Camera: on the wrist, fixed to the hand. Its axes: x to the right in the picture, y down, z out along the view.
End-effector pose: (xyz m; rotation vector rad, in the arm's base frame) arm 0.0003 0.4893 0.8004 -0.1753 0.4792 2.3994
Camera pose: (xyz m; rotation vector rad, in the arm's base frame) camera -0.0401 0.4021 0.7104 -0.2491 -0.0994 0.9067
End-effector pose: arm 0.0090 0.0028 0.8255 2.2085 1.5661 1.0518
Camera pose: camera -0.0246 -0.0447 0.9436 0.4405 2.0942 0.3719
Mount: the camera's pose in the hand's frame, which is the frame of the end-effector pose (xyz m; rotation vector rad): 0.0011 0.0612 -0.1166 -0.2337 -0.2199 -1.5530
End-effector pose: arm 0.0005 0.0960 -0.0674 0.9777 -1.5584 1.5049
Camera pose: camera -0.0546 0.2136 -0.0891 1.6144 -0.5884 0.1143
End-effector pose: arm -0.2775 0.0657 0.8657 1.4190 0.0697 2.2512
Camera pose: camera -0.4008 0.0357 0.8303 0.8630 0.5786 0.7781
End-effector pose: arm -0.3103 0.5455 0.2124 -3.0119 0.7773 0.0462
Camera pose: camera -0.3365 0.4871 0.3275 2.5909 1.5268 -0.3690
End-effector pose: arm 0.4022 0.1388 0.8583 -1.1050 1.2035 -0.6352
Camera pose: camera 0.2829 0.1228 0.8050 -2.1788 -0.0045 -1.4618
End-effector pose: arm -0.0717 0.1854 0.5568 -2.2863 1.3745 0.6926
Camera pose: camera -0.1009 0.0927 0.6457 -2.4494 -0.7260 0.4617
